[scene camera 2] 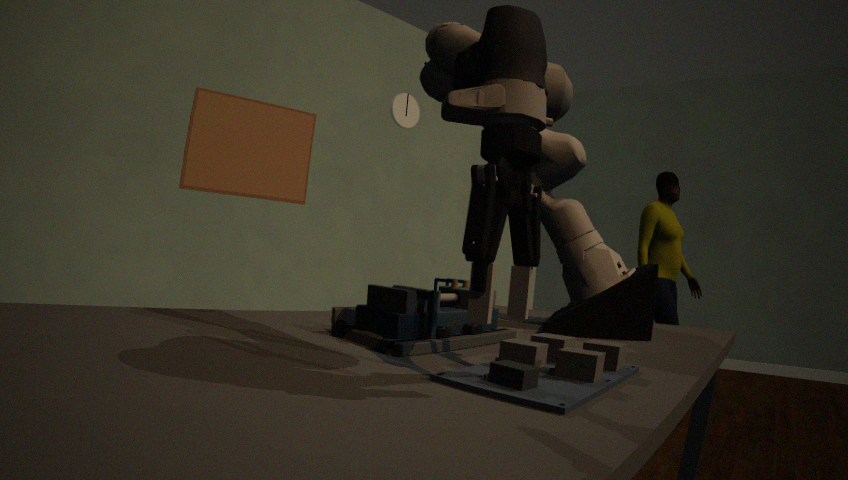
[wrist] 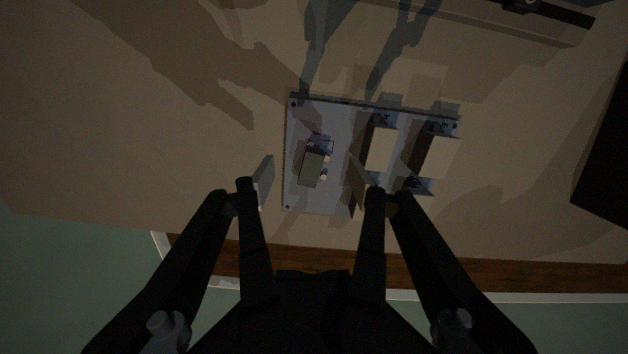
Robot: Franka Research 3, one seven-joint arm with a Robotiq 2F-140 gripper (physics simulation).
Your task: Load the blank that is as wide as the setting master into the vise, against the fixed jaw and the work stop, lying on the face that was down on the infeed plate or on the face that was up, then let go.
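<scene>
My gripper [scene camera 2: 501, 293] [wrist: 311, 166] is open and empty, well above the table. In the wrist view its fingers straddle, from high above, a dark grey block [scene camera 2: 512, 375] [wrist: 311, 169] on the infeed plate [scene camera 2: 562, 399] [wrist: 342, 122]. Pale beige blocks also stand on the plate: one [wrist: 382, 149] right of the right finger and another [wrist: 440, 156] farther right. More show in the scene view, including a front one [scene camera 2: 578, 364] and one behind the grey block [scene camera 2: 522, 352]. I cannot tell which blank matches the setting master. The dark blue vise [scene camera 2: 386, 321] stands behind the plate; its jaw opening is hidden.
The vise's long pale base [scene camera 2: 455, 343] [wrist: 530, 36] runs near the plate. A black wedge-shaped block [scene camera 2: 615, 312] [wrist: 607, 160] stands by the arm base. The table edge [scene camera 2: 684, 395] lies to the right in the scene view. A person in yellow [scene camera 2: 661, 237] stands beyond the table.
</scene>
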